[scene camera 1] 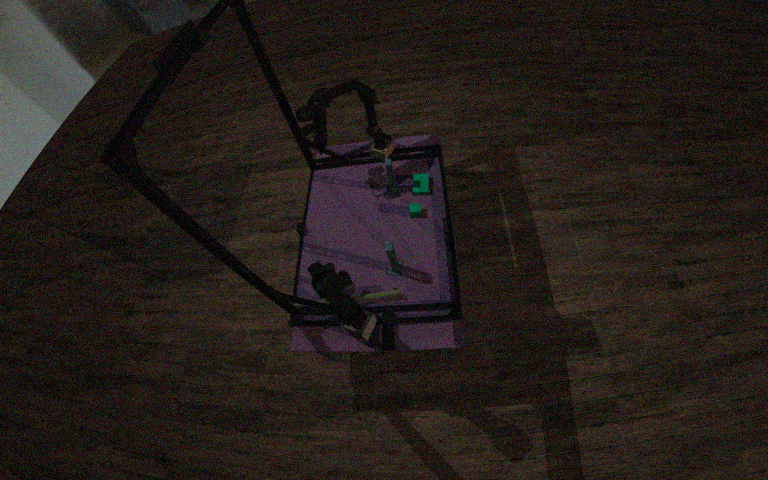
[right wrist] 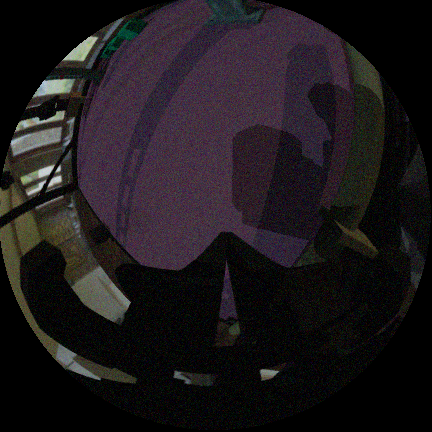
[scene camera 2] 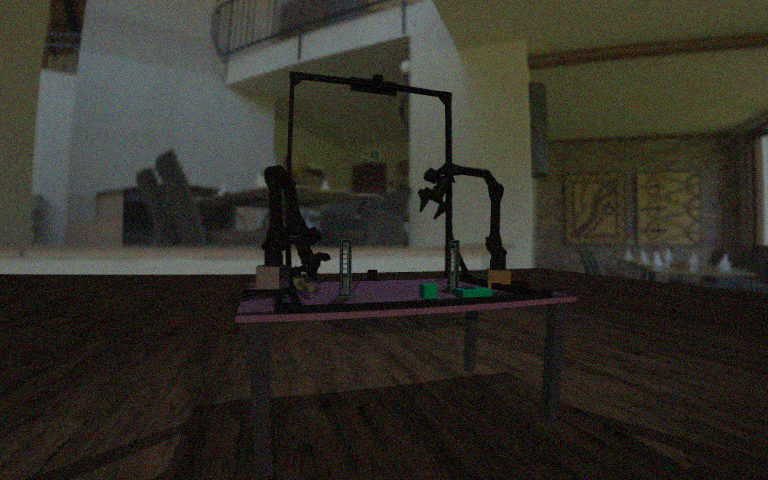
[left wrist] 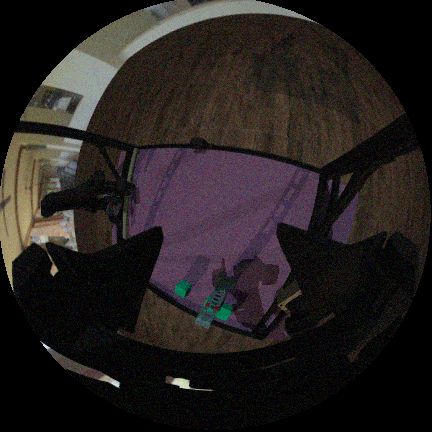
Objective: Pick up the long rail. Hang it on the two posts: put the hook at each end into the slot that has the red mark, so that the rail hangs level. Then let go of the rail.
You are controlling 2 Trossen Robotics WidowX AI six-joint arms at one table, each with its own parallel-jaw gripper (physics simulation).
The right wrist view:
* right gripper: 225, 236
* long rail: 340, 222
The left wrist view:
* left gripper: 220, 230
